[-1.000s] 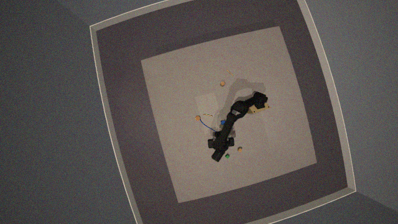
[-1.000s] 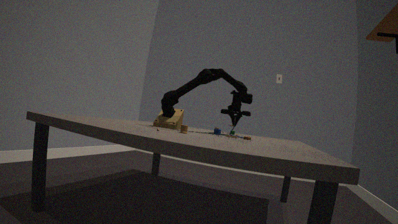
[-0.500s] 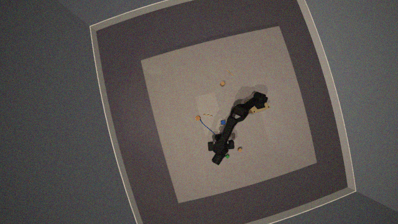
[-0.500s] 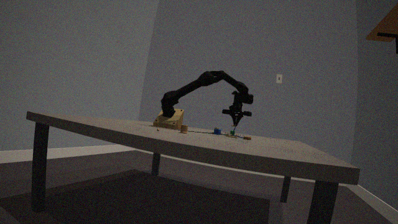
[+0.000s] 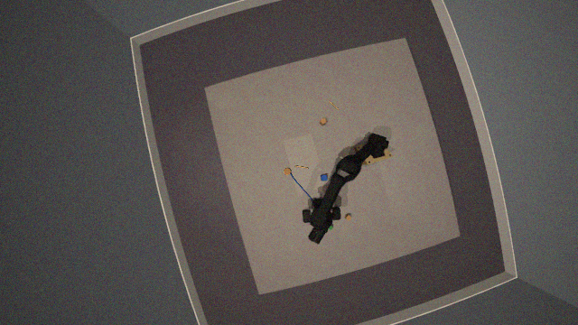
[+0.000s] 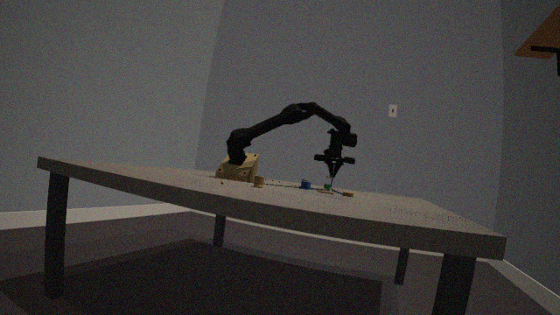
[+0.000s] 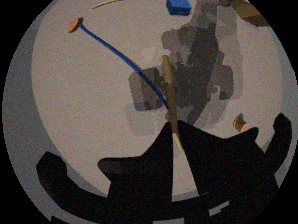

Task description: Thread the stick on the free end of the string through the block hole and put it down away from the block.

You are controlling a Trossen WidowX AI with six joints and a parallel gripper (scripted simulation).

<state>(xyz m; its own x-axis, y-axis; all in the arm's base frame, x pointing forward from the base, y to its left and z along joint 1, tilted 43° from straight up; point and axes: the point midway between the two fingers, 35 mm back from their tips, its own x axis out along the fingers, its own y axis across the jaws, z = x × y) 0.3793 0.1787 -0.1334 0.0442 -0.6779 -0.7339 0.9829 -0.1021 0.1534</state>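
The blue block is 80 mm behind my gripper tip, 160 mm to the right of it and 40 mm below it. The rest, counted from my gripper tip: green cube: 40 mm behind, 120 mm to the left, 50 mm below; thin wooden stick: 20 mm to the right; round wooden button: 110 mm ahead, 250 mm to the right, 50 mm below.
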